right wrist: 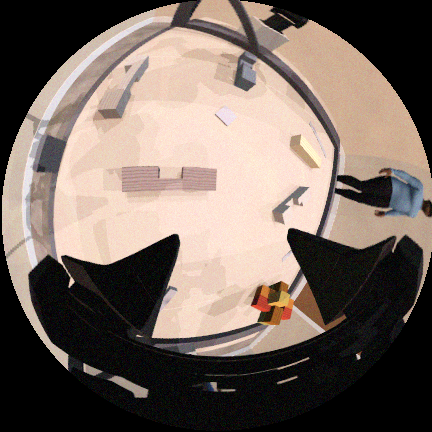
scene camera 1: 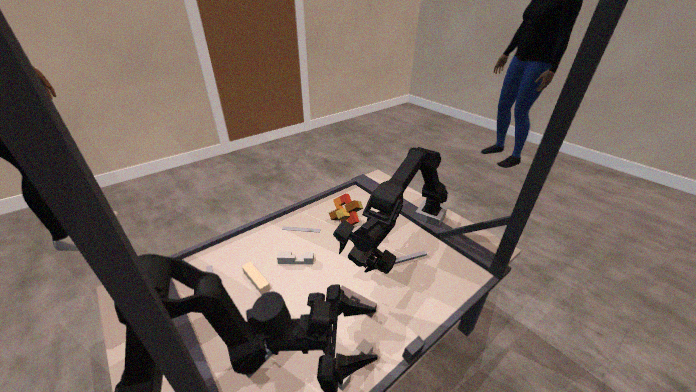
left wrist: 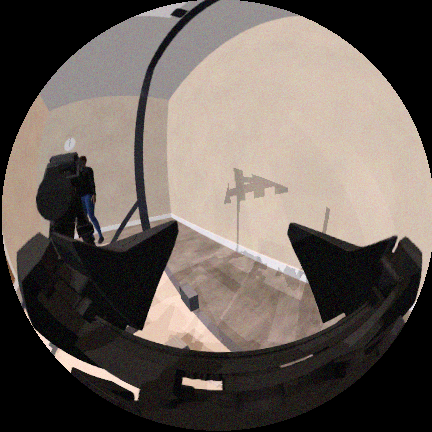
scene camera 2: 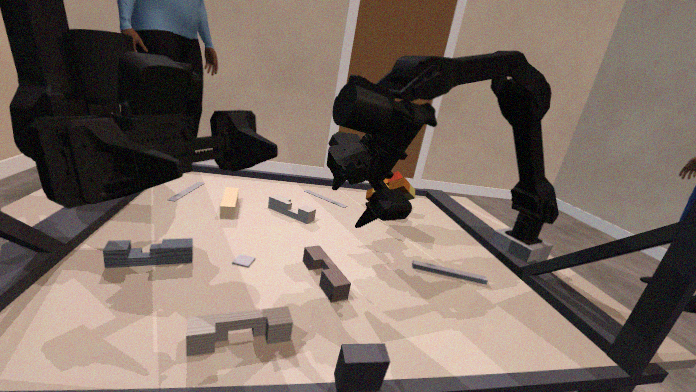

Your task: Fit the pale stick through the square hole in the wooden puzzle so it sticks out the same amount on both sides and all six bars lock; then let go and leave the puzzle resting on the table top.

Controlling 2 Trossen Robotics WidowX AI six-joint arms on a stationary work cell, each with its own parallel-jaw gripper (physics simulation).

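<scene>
The pale stick lies flat on the table, apart from the puzzle. The wooden puzzle, a cluster of red, orange and yellow bars, rests near the table's far corner in scene camera 1; it is partly hidden in scene camera 2, and its square hole cannot be made out. My left gripper is open and empty, raised above the table and pointing away from both. My right gripper is open and empty above the table, between the puzzle and a brown notched bar.
A grey notched bar lies between stick and puzzle. The brown notched bar, a dark striped bar, a grey striped bar, a small tile and a thin rod lie about. A dark block stands at the edge.
</scene>
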